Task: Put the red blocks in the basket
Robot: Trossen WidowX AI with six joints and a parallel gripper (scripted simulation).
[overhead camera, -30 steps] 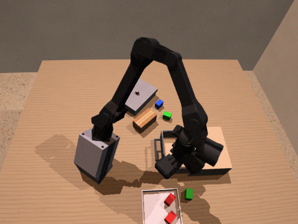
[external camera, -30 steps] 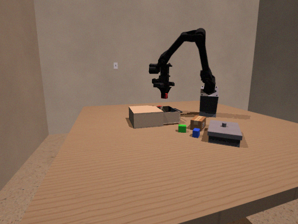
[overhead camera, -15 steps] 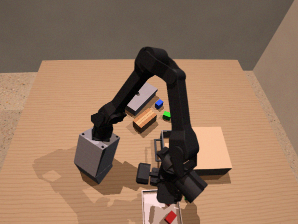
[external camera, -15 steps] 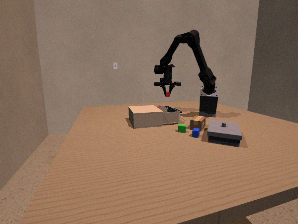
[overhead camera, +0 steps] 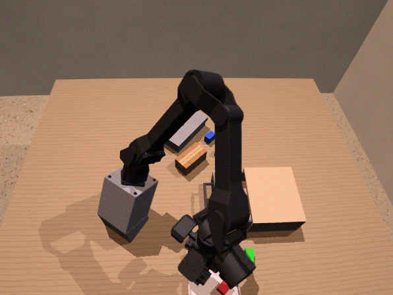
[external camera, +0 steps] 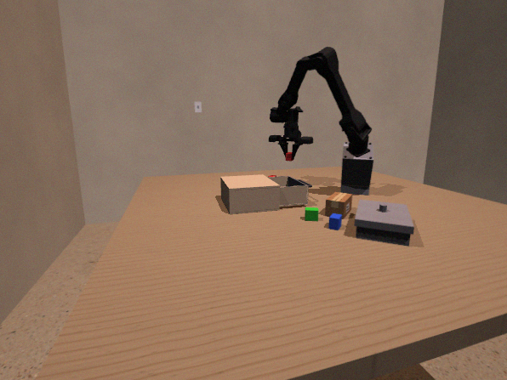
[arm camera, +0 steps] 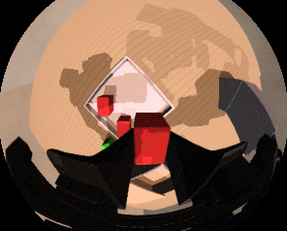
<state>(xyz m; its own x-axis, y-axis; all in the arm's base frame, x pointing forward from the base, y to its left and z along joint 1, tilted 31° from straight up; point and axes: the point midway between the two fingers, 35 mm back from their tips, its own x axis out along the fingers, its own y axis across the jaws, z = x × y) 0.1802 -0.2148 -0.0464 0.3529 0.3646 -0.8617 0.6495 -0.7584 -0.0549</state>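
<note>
Now: hand 150 mm above the white tray, 30 mm to the left of it and 30 mm short of it. Round my hand: tan drawer cabinet 210 mm ahead, 180 mm to the left, 120 mm below; drawer 190 mm to the left, 130 mm below, 120 mm ahead; brown crate 370 mm to the left, 130 mm below.
</note>
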